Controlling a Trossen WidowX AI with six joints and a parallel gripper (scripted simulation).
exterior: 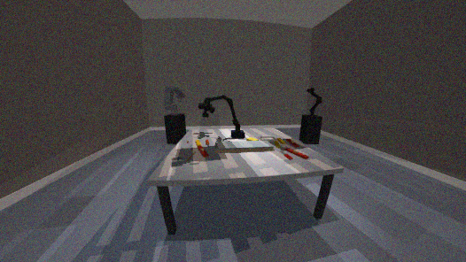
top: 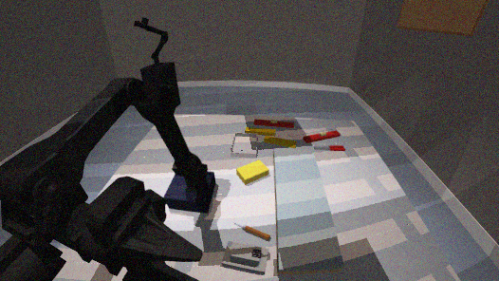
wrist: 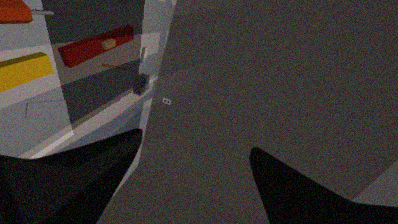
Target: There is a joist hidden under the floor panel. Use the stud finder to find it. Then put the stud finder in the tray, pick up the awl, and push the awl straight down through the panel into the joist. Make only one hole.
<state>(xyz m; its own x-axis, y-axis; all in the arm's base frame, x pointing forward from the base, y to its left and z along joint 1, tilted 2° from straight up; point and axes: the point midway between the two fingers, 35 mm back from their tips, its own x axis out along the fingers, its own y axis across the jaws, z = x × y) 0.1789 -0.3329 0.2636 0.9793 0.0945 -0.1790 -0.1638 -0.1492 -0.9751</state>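
Now: gripper tip 29 cm above the stud finder, 14 cm to the right of it and 3 cm short of it. From my gripper tip the other things lie so: pencil-like stick 38 cm ahead, 33 cm below, 2 cm to the right; awl 32 cm below, 24 cm to the left, 1 cm behind; yellow block 49 cm to the left, 31 cm below, 5 cm behind.
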